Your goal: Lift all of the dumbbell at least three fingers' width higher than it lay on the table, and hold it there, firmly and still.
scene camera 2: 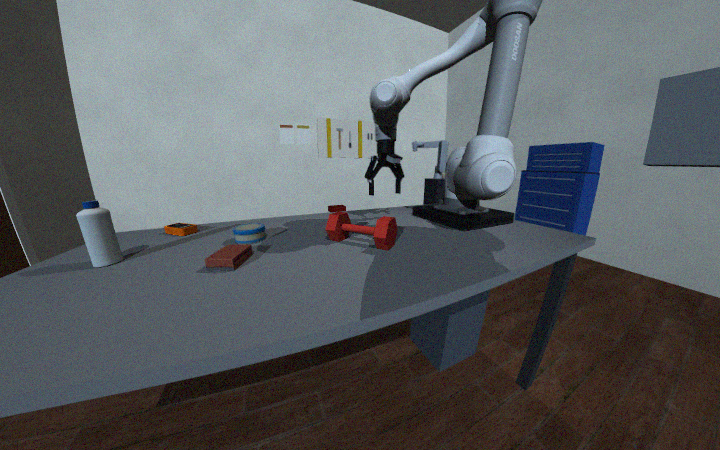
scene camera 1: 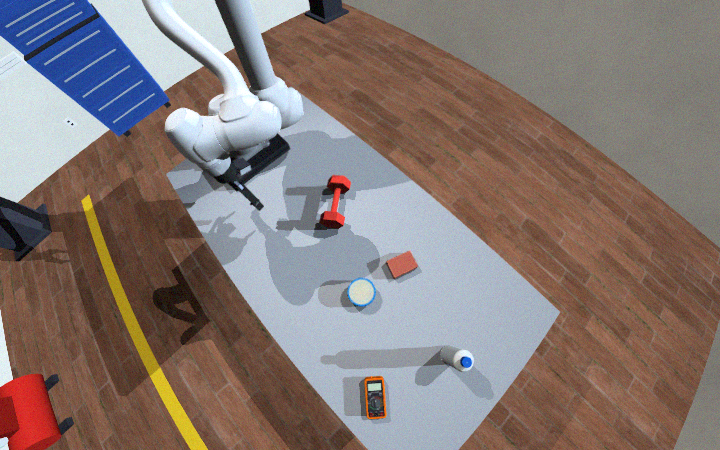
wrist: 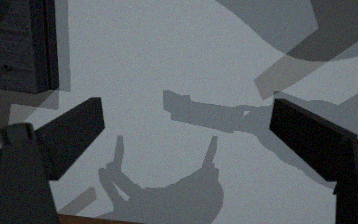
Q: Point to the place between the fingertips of my gripper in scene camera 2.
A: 385, 194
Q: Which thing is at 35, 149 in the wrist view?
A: My gripper.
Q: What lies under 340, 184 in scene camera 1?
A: A red dumbbell.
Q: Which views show the red dumbbell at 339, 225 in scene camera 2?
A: Scene camera 2 and scene camera 1 only.
